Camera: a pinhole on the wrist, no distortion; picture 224 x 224 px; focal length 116.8 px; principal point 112.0 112.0 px. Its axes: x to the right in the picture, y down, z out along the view. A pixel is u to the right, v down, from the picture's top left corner.
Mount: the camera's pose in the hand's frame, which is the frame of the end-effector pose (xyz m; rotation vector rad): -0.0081 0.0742 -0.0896 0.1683 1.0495 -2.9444
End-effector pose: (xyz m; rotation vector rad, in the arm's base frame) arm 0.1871 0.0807 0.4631 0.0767 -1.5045 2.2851
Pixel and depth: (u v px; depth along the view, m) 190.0 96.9 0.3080
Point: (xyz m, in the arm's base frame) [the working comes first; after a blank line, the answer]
In the camera's frame: 0.2057 -0.0398 0.3080

0.4157 -0.0984 0.5356
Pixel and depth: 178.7 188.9 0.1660
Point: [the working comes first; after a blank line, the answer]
In the camera's frame: 0.0948 0.1093 0.1660

0.3386 0.1214 0.5146
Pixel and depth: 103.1 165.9 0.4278
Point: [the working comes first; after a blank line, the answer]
In the camera's frame: -0.0326 0.1974 0.4278

0.2995 0.0912 0.8148
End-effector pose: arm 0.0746 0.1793 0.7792 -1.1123 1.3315 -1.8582
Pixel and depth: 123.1 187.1 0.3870
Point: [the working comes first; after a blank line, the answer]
In the camera's frame: 0.0368 0.2488 0.3870

0.1523 0.3342 1.1083
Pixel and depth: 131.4 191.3 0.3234
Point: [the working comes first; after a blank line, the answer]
In the camera's frame: 0.0537 0.2196 0.3234

0.1292 0.3382 1.0402
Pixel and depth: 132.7 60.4 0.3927
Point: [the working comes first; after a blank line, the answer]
In the camera's frame: 0.0696 -0.1735 0.3927

0.4103 0.1519 0.8261
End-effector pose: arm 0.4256 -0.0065 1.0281 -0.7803 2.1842 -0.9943
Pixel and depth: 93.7 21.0 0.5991
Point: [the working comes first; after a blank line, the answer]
In the camera's frame: -0.0939 -0.4668 0.5991

0.8961 -0.2770 0.6223
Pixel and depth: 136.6 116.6 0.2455
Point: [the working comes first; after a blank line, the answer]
In the camera's frame: 0.0517 0.0097 0.2455

0.5646 -0.0332 1.0740
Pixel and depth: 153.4 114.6 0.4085
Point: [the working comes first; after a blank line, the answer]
In the camera's frame: 0.1448 0.0091 0.4085

0.7438 -0.0613 1.1224
